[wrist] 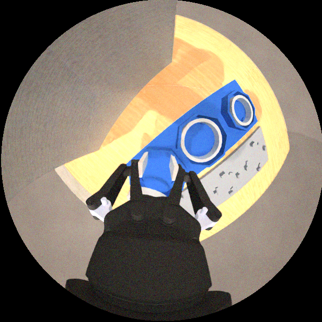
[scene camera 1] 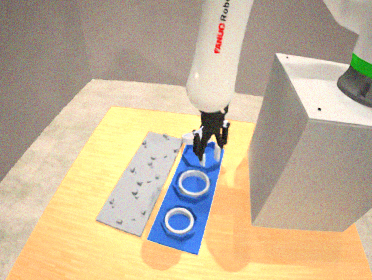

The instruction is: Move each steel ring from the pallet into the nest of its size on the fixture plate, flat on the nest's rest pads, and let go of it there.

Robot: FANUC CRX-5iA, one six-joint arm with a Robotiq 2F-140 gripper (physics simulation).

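Places are measured from the arm's base along level axes (x ahead, y left, z up), in metres.
Where they show: gripper, fingertip midpoint: [scene camera 1: 209, 162]; arm's base, origin of the base link: [scene camera 1: 364, 93].
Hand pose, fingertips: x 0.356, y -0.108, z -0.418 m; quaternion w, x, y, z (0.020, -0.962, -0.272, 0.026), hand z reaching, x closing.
Observation:
Each offset is from my fingertips to the top centre of the thing. "spot": to the spot under its first point. Level surfaces: height alone.
The blue pallet [scene camera 1: 187, 245] [wrist: 210, 106] has octagonal recesses. The small steel ring {spot: 0.123 m ahead, 0.259 m left, 0.008 m up} [scene camera 1: 167, 220] [wrist: 233, 107] lies in its near-end recess, and a larger ring {spot: 0.098 m ahead, 0.116 m left, 0.010 m up} [scene camera 1: 180, 183] [wrist: 183, 141] lies in the middle one. Part of a third ring [scene camera 1: 189, 138] [wrist: 154, 192] shows at the pallet's far end, behind the fingers; the rest is hidden, and its exact lie is unclear. My gripper [scene camera 1: 210, 156] [wrist: 158, 158] is partly open over the far recess, with no ring between its fingertips. The grey fixture plate {0.232 m ahead, 0.070 m left, 0.018 m down} [scene camera 1: 125, 190] [wrist: 205, 185] lies beside the pallet and holds no ring in the visible part.
Small dark rest pads stand up from the fixture plate. A large grey robot pedestal [scene camera 1: 295, 175] [wrist: 115, 65] stands to the right of the pallet in the scene view. Both plates lie on a light wooden table top {0.030 m down} [scene camera 1: 75, 220] [wrist: 277, 150].

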